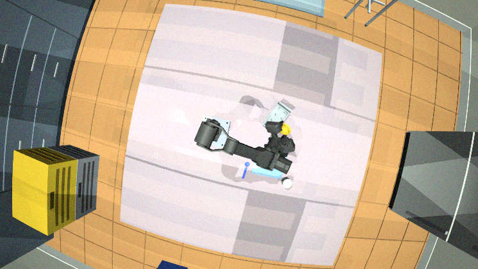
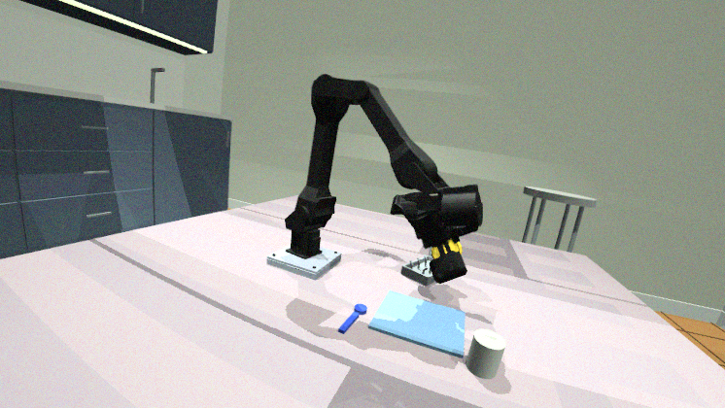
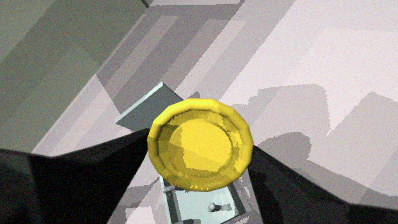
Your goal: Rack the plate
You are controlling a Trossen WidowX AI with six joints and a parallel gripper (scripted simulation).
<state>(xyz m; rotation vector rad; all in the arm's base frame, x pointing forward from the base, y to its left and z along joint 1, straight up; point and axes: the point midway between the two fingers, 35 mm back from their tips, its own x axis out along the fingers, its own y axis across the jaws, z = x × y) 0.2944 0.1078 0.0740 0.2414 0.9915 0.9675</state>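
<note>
My gripper tip is now 40 mm past the dish rack, 30 mm to the right of it and 50 mm above it. Round my gripper tip: yellow plate: 10 mm to the right; blue spoon: 80 mm behind, 250 mm to the right, 70 mm below; light blue mat: 10 mm ahead, 180 mm to the right, 70 mm below.
</note>
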